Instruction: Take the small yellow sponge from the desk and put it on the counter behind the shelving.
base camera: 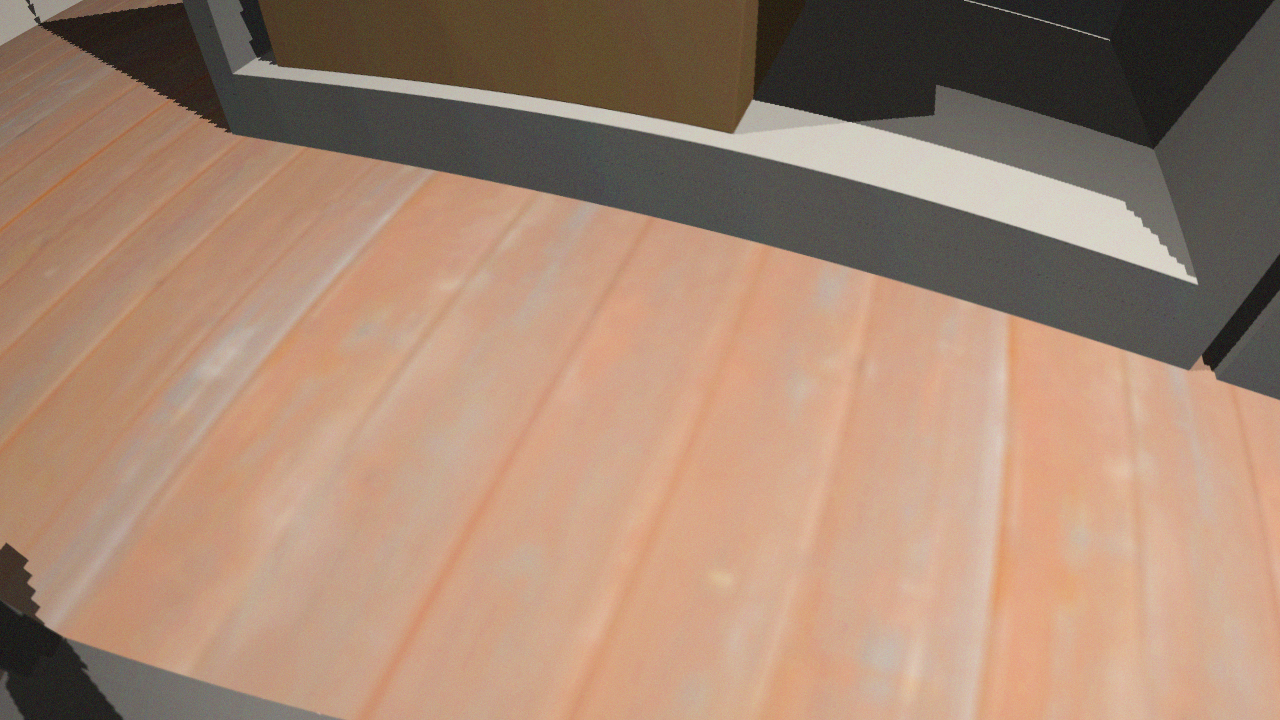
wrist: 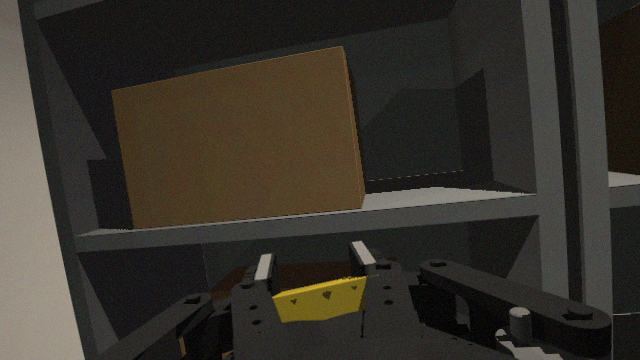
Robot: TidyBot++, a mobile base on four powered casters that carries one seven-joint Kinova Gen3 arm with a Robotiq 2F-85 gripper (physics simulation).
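Places are measured from the arm's base along level axes (x ahead, y left, z up), in centimetres.
Pixels of known places: gripper, fingertip midpoint: (wrist: 314, 266).
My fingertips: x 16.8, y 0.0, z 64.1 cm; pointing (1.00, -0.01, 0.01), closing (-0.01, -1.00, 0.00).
Observation:
For each thing: its top centre in the pictures, then the offset to it from my fingertips. "spot": a spot on its surface instead. Level surfaces: height alone.
- small yellow sponge, top centre: (wrist: 322, 272) dx -4.2, dy -0.2, dz +1.2 cm
- dark brown box, surface spot: (wrist: 625, 100) spot: dx +33.9, dy -56.1, dz +8.0 cm
- Plank floor, surface height: dz -103.7 cm
The small yellow sponge (wrist: 322, 300) shows between the fingers at the bottom middle of the wrist view. My gripper (wrist: 314, 266) is shut on it and holds it in front of the grey shelving (wrist: 310, 227), apart from it. The shelving also fills the upper part of the base camera view (base camera: 626, 161), with its bottom board near the floor. The desk does not show. I cannot make out the counter behind the shelving in either view.
A large brown box (wrist: 240, 140) (base camera: 510, 53) stands on a shelf, left of the middle. A second shelving unit (wrist: 592, 150) adjoins on the right, with another dark brown box (wrist: 625, 100). A pale wall (wrist: 30, 200) is at the left. Plank floor (base camera: 581, 429) lies before the shelving.

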